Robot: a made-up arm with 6 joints.
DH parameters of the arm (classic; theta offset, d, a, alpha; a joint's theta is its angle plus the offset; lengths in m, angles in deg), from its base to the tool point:
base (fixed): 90 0.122 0 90
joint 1: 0 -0.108 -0.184 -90
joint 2: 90 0.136 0.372 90
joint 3: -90 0.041 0.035 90
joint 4: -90 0.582 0.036 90
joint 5: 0 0.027 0.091 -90
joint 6: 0 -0.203 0.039 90
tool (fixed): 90 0.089 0 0
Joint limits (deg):
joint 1: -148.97..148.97
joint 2: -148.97..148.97
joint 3: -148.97..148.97
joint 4: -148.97..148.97
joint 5: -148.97..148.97
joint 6: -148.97..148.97
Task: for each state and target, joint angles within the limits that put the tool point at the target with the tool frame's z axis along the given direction. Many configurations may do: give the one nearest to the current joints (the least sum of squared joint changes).
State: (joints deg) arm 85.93 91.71 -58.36 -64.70 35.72 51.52
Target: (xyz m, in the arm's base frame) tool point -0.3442 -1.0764 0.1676 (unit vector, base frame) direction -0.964 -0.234 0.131
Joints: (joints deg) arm 42.43 75.15 -88.23 -77.89 60.58 16.28
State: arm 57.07 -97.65 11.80 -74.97 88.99 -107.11
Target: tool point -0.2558 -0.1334 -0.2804 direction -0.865 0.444 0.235
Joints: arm 22.89 -56.07 57.87 -32.85 86.49 -148.97
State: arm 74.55 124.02 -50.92 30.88 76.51 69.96
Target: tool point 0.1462 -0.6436 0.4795 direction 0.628 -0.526 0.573
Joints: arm 52.42 123.02 -73.54 25.97 62.61 48.97
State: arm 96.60 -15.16 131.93 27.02 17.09 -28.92
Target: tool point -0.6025 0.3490 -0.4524 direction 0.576 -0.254 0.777
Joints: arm 101.45 26.72 126.72 18.55 42.87 -62.19
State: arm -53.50 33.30 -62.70 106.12 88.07 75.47
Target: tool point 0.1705 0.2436 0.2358 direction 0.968 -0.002 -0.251
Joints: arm -33.08 14.06 -26.98 143.52 69.33 55.41
